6 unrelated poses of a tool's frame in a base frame.
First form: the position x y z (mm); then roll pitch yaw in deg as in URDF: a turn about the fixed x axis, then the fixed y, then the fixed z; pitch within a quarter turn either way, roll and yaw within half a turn.
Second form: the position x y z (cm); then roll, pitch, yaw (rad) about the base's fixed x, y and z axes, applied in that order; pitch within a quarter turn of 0, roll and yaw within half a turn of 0. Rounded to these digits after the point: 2 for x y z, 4 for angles.
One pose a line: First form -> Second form
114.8 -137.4 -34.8 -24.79 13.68 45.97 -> 11.48 -13.74 -3.48 -0.4327 0.2388 0.8023
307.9 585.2 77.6 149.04 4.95 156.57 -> 30.79 58.52 7.76 2.6012 0.0864 2.7327
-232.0 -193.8 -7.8 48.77 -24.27 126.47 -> -23.20 -19.38 -0.78 0.8512 -0.4236 2.2073
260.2 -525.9 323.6 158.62 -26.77 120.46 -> 26.02 -52.59 32.36 2.7684 -0.4672 2.1024
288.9 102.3 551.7 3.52 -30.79 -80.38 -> 28.89 10.23 55.17 0.0614 -0.5374 -1.4029
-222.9 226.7 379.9 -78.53 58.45 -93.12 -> -22.29 22.67 37.99 -1.3706 1.0201 -1.6253
